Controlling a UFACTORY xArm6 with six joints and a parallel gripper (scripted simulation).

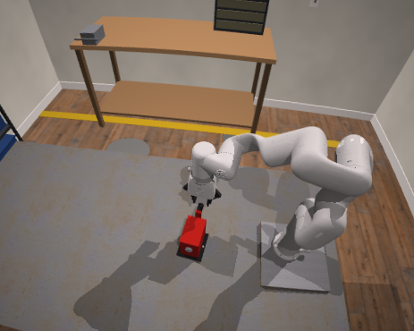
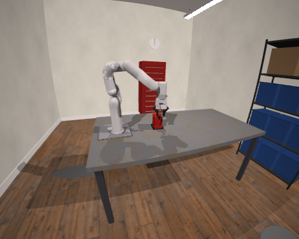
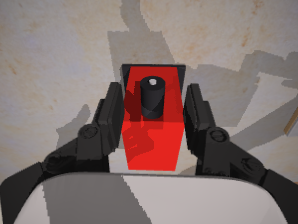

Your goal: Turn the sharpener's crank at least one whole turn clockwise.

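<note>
Right now my hand is 4 cm above the crank knob and 2 cm to the right of it.
</note>
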